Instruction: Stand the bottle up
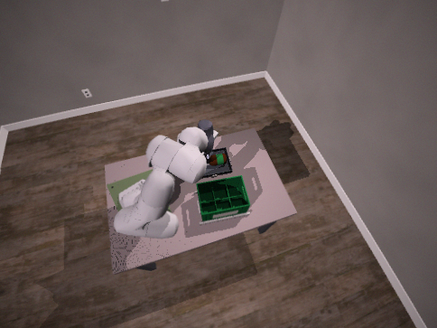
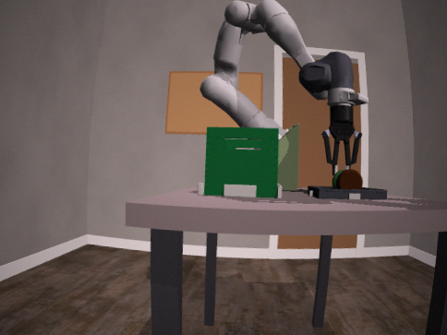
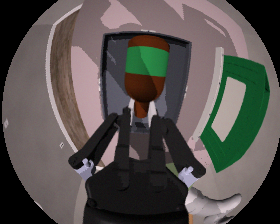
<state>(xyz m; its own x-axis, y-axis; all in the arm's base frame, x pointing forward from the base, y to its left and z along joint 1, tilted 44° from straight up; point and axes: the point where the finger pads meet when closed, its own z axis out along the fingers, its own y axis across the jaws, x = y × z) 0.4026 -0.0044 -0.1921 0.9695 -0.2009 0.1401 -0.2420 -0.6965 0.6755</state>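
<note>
Right now the bottle is 50 mm ahead of my hand, 10 mm to the right of it and 20 mm below it. The rest, counted from my hand: tray (30 mm ahead, 10 mm to the right, 50 mm below); green crate (30 mm behind, 300 mm to the right, 20 mm above).
</note>
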